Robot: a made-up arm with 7 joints.
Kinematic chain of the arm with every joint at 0, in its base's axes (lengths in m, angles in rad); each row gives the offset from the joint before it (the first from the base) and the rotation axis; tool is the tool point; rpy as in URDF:
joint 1: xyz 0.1 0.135 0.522 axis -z
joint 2: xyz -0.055 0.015 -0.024 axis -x
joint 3: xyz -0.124 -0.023 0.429 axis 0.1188 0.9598 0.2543
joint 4: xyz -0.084 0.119 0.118 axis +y
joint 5: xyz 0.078 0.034 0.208 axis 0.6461 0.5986 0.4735
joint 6: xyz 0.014 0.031 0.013 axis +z
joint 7: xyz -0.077 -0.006 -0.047 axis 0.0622 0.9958 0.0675
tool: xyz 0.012 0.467 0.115 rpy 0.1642 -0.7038 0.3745
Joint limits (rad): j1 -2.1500..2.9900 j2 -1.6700..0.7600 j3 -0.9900..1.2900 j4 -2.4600..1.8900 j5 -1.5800..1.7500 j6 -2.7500..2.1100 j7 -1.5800..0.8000
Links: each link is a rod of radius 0.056 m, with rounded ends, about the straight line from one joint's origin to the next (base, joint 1, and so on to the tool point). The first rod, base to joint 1, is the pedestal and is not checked.
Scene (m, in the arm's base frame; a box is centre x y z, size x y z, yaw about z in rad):
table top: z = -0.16
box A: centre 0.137 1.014 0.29 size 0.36 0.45 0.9 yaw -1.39
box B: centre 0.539 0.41 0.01 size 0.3 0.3 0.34 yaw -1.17
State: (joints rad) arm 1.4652 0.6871 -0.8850 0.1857 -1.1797 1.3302 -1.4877
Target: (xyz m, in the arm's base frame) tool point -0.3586 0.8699 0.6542
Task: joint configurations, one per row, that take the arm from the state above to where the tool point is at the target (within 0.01 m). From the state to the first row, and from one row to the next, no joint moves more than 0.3 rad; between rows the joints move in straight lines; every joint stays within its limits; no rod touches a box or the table.
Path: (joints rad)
1: 1.3991 0.5462 -0.7863 -0.1094 -1.0188 1.5252 -1.4720
2: 1.3329 0.4053 -0.6876 -0.4045 -0.8578 1.7201 -1.4564
3: 1.2668 0.2645 -0.5889 -0.6996 -0.6969 1.9150 -1.4407
4: 1.2007 0.1236 -0.4902 -0.9947 -0.5360 2.1100 -1.4251
5: 1.0213 0.2509 -0.5194 -0.7134 -0.5042 1.9599 -1.3987
6: 0.8419 0.3782 -0.5486 -0.4321 -0.4725 1.8099 -1.3724
7: 0.6625 0.5054 -0.5778 -0.1508 -0.4407 1.6598 -1.3461
8: 0.4832 0.6327 -0.6069 0.1305 -0.4090 1.5097 -1.3198
9: 0.3038 0.7600 -0.6361 0.4119 -0.3772 1.3597 -1.2934

